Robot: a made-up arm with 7 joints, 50 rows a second.
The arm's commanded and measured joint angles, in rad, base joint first. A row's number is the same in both.
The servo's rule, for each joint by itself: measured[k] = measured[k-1] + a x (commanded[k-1-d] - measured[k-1]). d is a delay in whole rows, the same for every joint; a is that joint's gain. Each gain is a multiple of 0.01, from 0.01 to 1. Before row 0 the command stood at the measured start. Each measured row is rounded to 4 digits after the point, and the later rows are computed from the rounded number. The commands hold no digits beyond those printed.
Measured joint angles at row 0:
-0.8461 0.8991 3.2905 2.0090 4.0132 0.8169 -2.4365
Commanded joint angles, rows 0 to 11:
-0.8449 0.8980 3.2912 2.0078 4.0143 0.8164 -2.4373
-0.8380 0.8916 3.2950 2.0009 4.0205 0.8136 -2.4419
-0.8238 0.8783 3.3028 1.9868 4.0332 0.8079 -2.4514
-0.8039 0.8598 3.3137 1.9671 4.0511 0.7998 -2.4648
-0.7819 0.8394 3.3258 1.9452 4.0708 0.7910 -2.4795
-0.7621 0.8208 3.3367 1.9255 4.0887 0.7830 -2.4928
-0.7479 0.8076 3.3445 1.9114 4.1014 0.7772 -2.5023
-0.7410 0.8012 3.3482 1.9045 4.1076 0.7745 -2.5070
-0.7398 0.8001 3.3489 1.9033 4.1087 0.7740 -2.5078
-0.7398 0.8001 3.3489 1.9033 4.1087 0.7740 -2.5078
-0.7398 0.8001 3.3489 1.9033 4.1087 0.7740 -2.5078
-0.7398 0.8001 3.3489 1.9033 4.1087 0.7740 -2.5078
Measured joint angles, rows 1 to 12:
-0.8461 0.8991 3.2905 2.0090 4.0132 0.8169 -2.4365
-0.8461 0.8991 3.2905 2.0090 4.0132 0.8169 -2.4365
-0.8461 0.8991 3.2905 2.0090 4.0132 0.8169 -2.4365
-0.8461 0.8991 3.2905 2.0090 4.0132 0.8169 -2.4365
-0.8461 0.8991 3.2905 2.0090 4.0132 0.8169 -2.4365
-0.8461 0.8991 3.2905 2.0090 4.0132 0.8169 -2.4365
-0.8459 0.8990 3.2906 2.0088 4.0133 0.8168 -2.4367
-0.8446 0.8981 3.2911 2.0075 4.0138 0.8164 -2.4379
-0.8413 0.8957 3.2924 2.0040 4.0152 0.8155 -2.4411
-0.8353 0.8914 3.2947 1.9977 4.0177 0.8138 -2.4468
-0.8268 0.8852 3.2981 1.9888 4.0214 0.8113 -2.4546
-0.8164 0.8775 3.3023 1.9780 4.0261 0.8082 -2.4638
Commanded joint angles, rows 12 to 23:
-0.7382 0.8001 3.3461 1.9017 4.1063 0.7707 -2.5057
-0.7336 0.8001 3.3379 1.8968 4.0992 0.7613 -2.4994
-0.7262 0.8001 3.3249 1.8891 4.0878 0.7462 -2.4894
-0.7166 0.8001 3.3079 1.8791 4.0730 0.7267 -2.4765
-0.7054 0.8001 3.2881 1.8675 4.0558 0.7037 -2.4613
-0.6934 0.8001 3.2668 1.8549 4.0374 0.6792 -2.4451
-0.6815 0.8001 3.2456 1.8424 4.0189 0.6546 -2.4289
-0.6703 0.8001 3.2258 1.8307 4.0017 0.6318 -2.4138
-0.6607 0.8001 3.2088 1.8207 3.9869 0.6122 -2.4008
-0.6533 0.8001 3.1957 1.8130 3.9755 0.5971 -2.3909
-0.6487 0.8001 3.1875 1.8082 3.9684 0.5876 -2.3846
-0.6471 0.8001 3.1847 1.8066 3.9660 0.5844 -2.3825
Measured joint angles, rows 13 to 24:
-0.8054 0.8691 3.3069 1.9667 4.0314 0.8048 -2.4730
-0.7951 0.8610 3.3114 1.9561 4.0367 0.8015 -2.4812
-0.7863 0.8537 3.3155 1.9471 4.0417 0.7985 -2.4876
-0.7789 0.8473 3.3192 1.9397 4.0464 0.7958 -2.4924
-0.7726 0.8416 3.3225 1.9335 4.0508 0.7934 -2.4961
-0.7674 0.8366 3.3254 1.9284 4.0549 0.7913 -2.4989
-0.7627 0.8322 3.3277 1.9239 4.0585 0.7890 -2.5005
-0.7580 0.8283 3.3288 1.9193 4.0613 0.7860 -2.5002
-0.7529 0.8249 3.3284 1.9142 4.0632 0.7816 -2.4976
-0.7471 0.8219 3.3261 1.9082 4.0639 0.7756 -2.4925
-0.7404 0.8193 3.3219 1.9013 4.0633 0.7677 -2.4850
-0.7329 0.8170 3.3158 1.8934 4.0615 0.7580 -2.4754

